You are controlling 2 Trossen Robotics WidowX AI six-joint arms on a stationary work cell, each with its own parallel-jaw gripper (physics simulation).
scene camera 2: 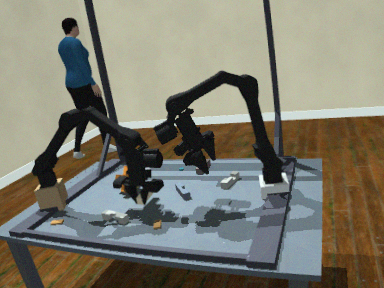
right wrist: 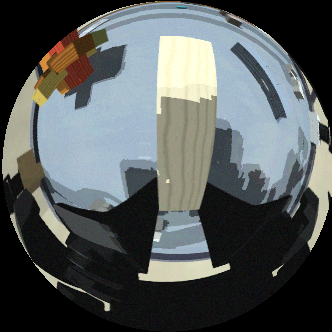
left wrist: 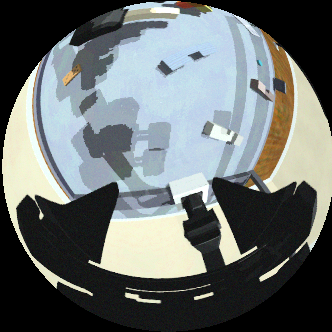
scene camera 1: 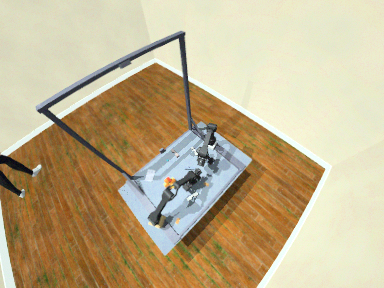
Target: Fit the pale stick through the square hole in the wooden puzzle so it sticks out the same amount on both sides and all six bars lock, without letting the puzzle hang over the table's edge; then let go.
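Frame: origin at the left arm's base, x ahead, y left, z up, level; centimetres.
Where they show: left gripper, fingertip midpoint: (scene camera 2: 211, 166) (left wrist: 164, 185); right gripper, fingertip midpoint: (scene camera 2: 141, 204) (right wrist: 176, 181) (scene camera 1: 191, 185); left arm's base, link origin: (scene camera 2: 273, 179) (left wrist: 191, 199) (scene camera 1: 211, 142); right arm's base, link origin: (scene camera 2: 48, 184) (scene camera 1: 156, 220).
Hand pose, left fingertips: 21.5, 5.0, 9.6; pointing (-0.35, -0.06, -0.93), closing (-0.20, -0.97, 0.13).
Each offset is from my left fingertips to the top centre of the thing, as dx, dy, dz.
The pale stick @(+27.0, -4.0, -8.4) (scene camera 2: 143, 196) (left wrist: 162, 12) (right wrist: 186, 125) is held in my right gripper (scene camera 2: 142, 189) (right wrist: 176, 181), pointing away from the fingers above the table. The wooden puzzle (scene camera 1: 169, 181) (scene camera 2: 124, 174) (left wrist: 192, 6) (right wrist: 67, 62), made of crossed red, orange, brown and olive bars, stands on the table, apart from the stick. It is at the upper left in the right wrist view and partly behind the right arm in scene camera 2. Its square hole cannot be made out. My left gripper (scene camera 2: 210, 165) (left wrist: 164, 185) is open and empty, high above the table.
A blue-grey notched bar @(+14.0, -10.1, -11.8) (scene camera 2: 184, 192) (right wrist: 257, 77) lies mid-table. Pale notched blocks @(-4.8, -16.5, -11.8) (scene camera 2: 230, 180) @(+36.9, +7.2, -11.8) (scene camera 2: 115, 216) lie at its right and front left. Dotted orange tiles @(+19.7, +12.3, -13.8) (scene camera 2: 157, 225) @(+61.8, +7.3, -13.8) (scene camera 2: 57, 222) lie near the front. A white sheet @(+42.3, -41.3, -14.0) (scene camera 1: 150, 175) lies near the table's edge.
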